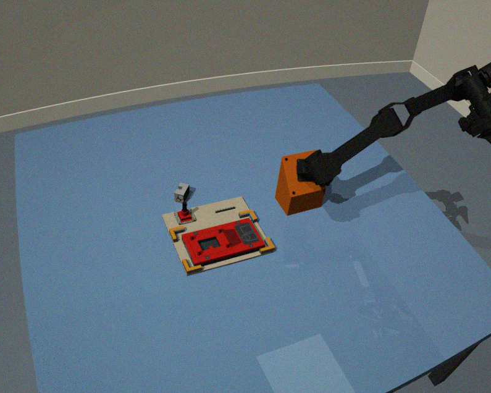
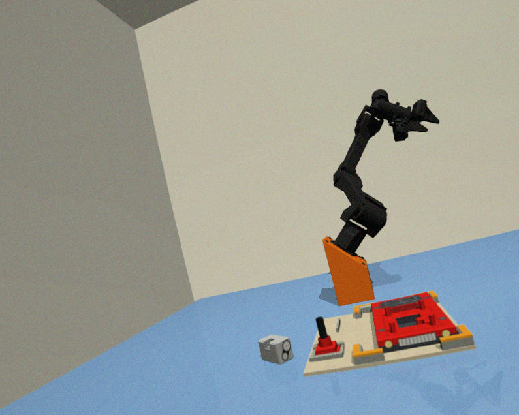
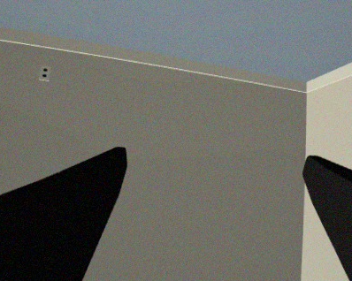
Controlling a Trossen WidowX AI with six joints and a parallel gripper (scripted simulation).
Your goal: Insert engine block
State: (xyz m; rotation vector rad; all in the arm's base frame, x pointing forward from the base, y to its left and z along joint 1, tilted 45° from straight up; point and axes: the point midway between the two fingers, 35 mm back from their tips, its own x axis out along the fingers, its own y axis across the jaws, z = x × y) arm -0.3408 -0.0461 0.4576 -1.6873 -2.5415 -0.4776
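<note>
Right now my gripper tip is 750 mm short of the grey engine block, 400 mm to the left of it and 390 mm above it. The rest, counted from my gripper tip: grey base plate (690 mm ahead, 220 mm to the right, 400 mm below).
</note>
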